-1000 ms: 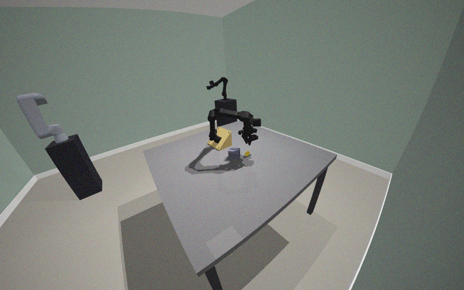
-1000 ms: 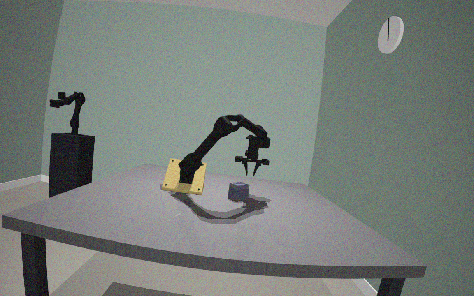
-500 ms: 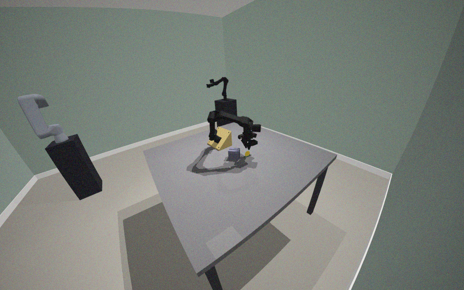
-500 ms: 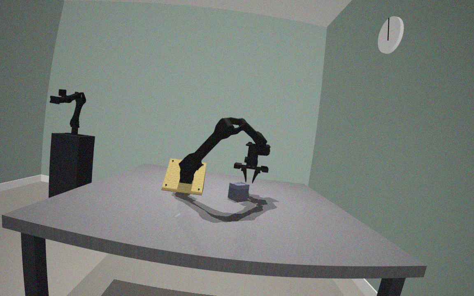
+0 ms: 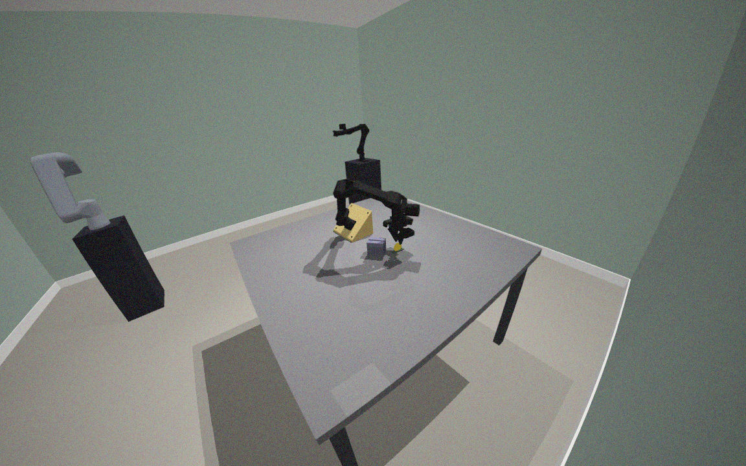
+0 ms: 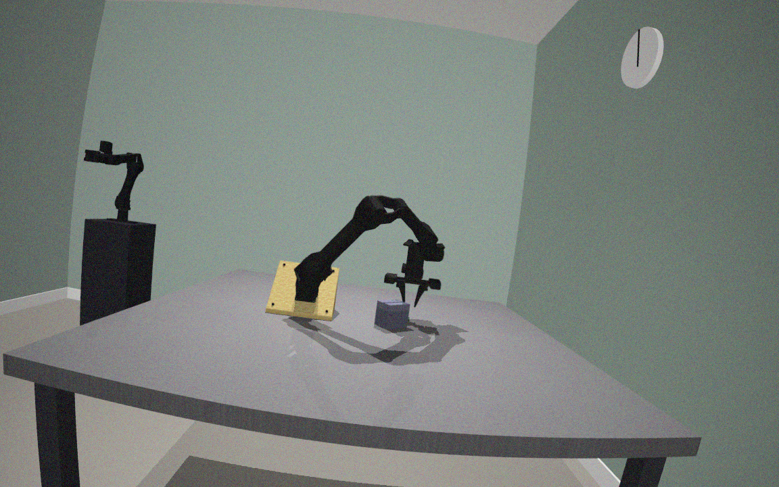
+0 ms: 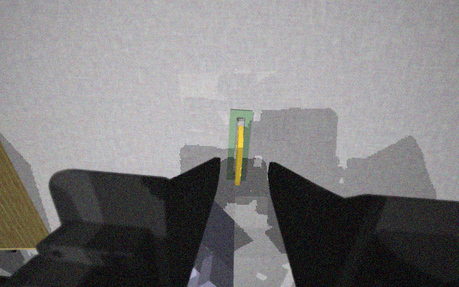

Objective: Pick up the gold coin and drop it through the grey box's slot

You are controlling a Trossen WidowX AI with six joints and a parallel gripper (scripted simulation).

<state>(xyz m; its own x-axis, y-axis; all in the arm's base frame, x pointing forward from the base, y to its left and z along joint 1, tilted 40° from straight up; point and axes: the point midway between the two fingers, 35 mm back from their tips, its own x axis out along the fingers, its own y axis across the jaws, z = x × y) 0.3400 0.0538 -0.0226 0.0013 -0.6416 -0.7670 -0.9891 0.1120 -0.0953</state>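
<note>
The gold coin is 20 mm below my gripper tip.
</note>
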